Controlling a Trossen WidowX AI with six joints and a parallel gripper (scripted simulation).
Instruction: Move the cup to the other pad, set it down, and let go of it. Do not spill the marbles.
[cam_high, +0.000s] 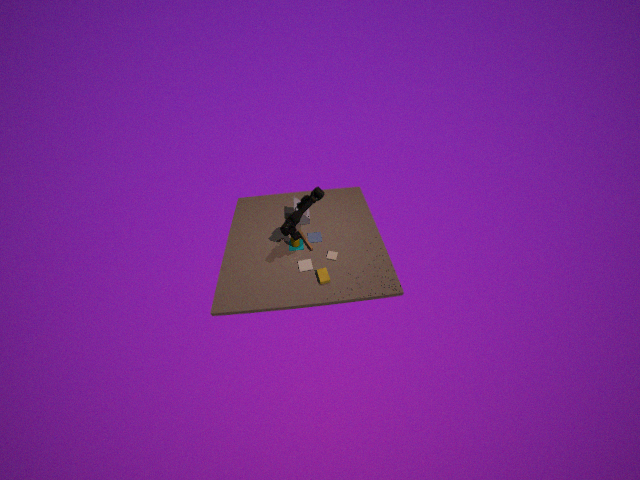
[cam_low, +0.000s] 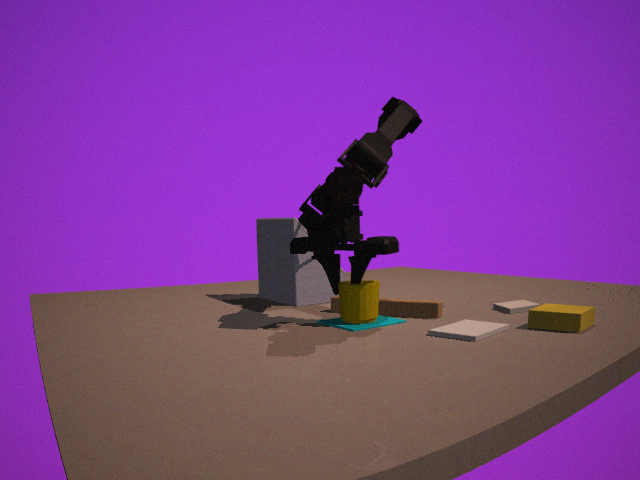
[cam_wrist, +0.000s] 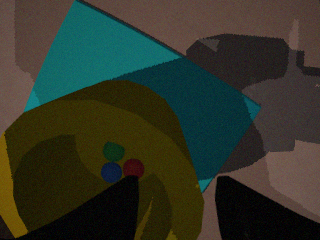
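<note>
Right now my gripper tip is 20 mm short of the yellow cup, 10 mm to the right of it and 10 mm above it. From my gripper tip the other things lie so: teal pad: 60 mm below, 30 mm ahead, 20 mm to the left; blue marble: 30 mm to the left, 30 mm below, 20 mm ahead; wooden bar: 90 mm to the left, 40 mm below, 10 mm behind.
</note>
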